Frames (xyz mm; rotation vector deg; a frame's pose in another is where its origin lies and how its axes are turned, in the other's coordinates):
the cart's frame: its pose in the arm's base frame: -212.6 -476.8 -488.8 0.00 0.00 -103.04
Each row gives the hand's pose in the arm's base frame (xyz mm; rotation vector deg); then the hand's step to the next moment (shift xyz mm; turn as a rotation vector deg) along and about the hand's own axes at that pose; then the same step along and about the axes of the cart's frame.
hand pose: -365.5 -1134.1 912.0 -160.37 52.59 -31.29
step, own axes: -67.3 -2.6 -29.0 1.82 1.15 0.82
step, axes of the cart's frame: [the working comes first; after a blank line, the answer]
step, axes of the arm's base frame: -60.0 41.5 7.6 1.05 -1.99 -0.51

-26.9 -67.8 7.6 1.70 1.47 -0.51
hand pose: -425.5 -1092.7 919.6 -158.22 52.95 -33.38
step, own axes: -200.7 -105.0 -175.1 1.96 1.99 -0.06
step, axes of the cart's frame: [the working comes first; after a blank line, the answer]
step, axes of the arm's base frame: -162.7 198.7 126.6 0.33 -2.77 0.10

-156.8 -203.3 126.6 2.63 0.95 0.10
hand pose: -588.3 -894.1 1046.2 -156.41 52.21 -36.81
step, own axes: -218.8 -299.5 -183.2 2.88 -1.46 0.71
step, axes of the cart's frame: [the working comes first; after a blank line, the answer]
step, axes of the arm's base frame: -83.6 362.4 181.2 3.16 -0.56 0.80

-334.2 -163.2 181.2 -0.16 3.20 0.80
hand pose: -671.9 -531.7 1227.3 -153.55 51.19 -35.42
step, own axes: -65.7 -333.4 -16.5 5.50 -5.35 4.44
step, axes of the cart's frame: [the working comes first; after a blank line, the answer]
step, axes of the arm's base frame: 115.2 299.3 113.6 8.78 1.23 -0.26

-317.5 44.7 113.6 -3.18 8.27 -0.26
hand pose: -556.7 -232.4 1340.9 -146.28 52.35 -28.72
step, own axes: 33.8 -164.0 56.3 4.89 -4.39 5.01
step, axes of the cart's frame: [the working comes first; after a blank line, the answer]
step, axes of the arm's base frame: 135.5 108.1 34.1 8.09 1.07 -1.31

-135.9 107.7 34.1 -2.87 7.64 -1.31
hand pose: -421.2 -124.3 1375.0 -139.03 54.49 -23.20
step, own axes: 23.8 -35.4 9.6 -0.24 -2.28 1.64
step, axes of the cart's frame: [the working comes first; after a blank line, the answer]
step, axes of the arm's base frame: 40.6 9.1 13.6 1.80 2.17 -0.14

-18.0 37.5 13.6 -2.52 1.26 -0.14
